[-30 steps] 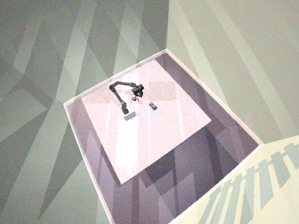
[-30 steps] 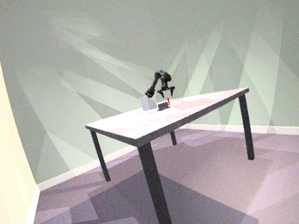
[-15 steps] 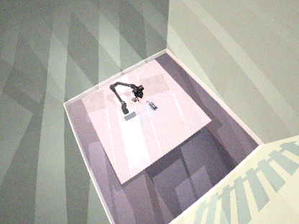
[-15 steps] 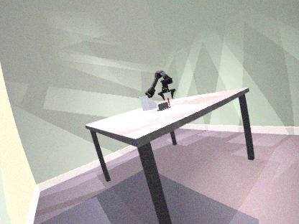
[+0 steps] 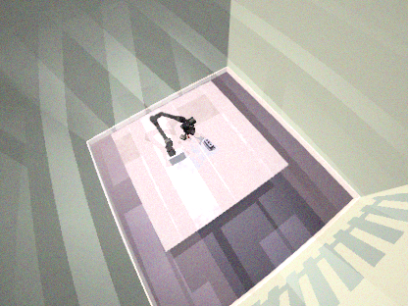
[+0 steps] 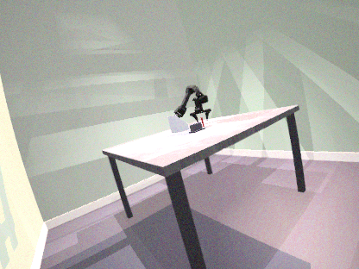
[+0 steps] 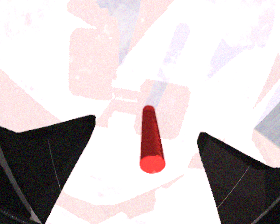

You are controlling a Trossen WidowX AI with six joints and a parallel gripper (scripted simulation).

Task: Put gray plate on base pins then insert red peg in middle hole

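Right now my gripper tip is right at the red peg. Round my gripper tip: base: 140 mm ahead, 160 mm to the right, 30 mm below; gray plate: 150 mm ahead, 170 mm to the right.
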